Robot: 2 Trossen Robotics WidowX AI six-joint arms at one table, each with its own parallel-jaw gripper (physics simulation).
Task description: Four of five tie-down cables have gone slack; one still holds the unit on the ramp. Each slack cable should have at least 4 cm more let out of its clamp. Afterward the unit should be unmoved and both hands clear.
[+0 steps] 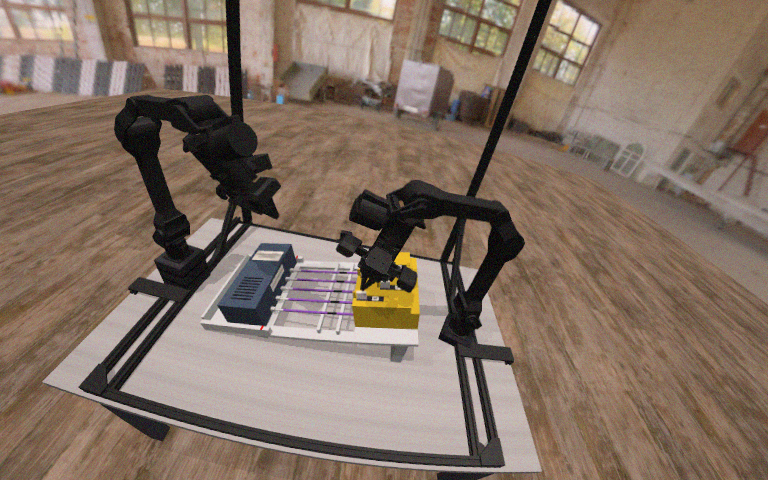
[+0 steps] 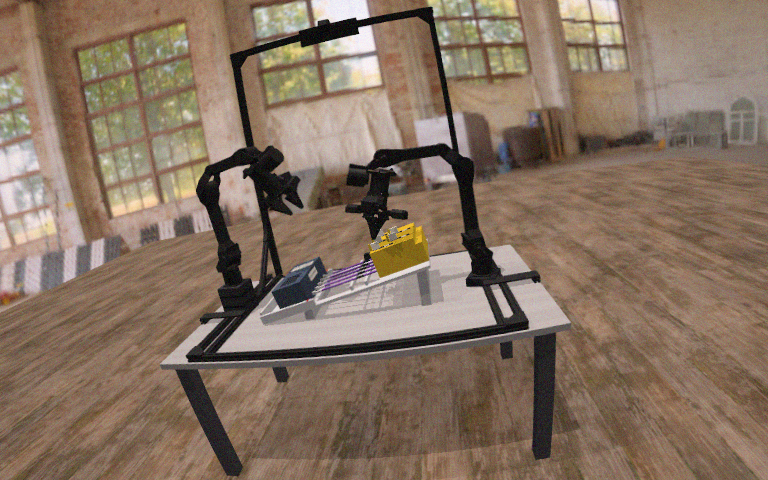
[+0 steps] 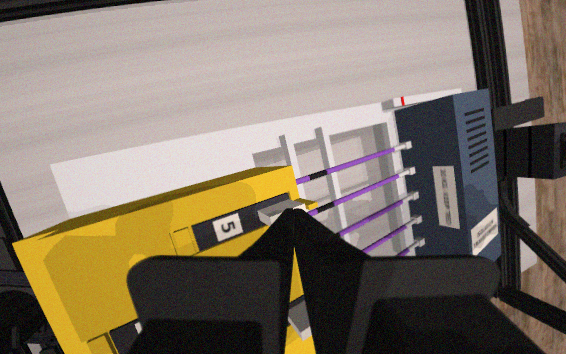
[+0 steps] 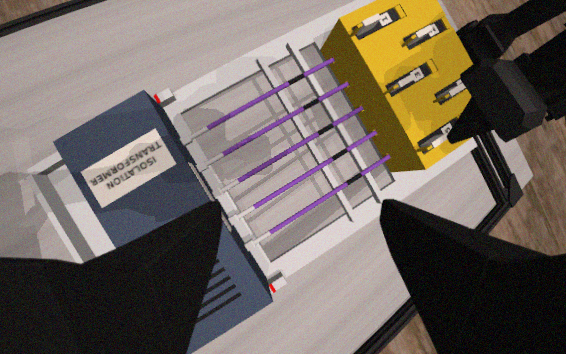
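Observation:
The navy unit (image 1: 257, 283) (image 2: 299, 283) (image 3: 425, 140) (image 4: 115, 120) sits at the ramp's low end, beside red marks. Purple cables (image 1: 305, 311) (image 4: 247, 106) run from it to the yellow clamp block (image 1: 385, 316) (image 2: 399, 257) (image 3: 125, 270) (image 4: 365, 55). They look straight; I cannot tell which are slack. My left gripper (image 2: 374, 237) (image 3: 293, 216) is shut and empty, its tips beside the grey lever (image 3: 275, 212) of clamp 5, partly hiding it; contact is unclear. My right gripper (image 2: 296, 209) (image 4: 301, 211) is open and empty, raised well above the unit.
The white ramp (image 1: 339, 338) (image 2: 283, 314) (image 4: 320, 235) slopes up to the clamp block, with thin cross bars under the cables. The other numbered clamps, such as clamp 1 (image 4: 385, 20), stand close by on the block. A black frame (image 1: 283, 427) edges the table.

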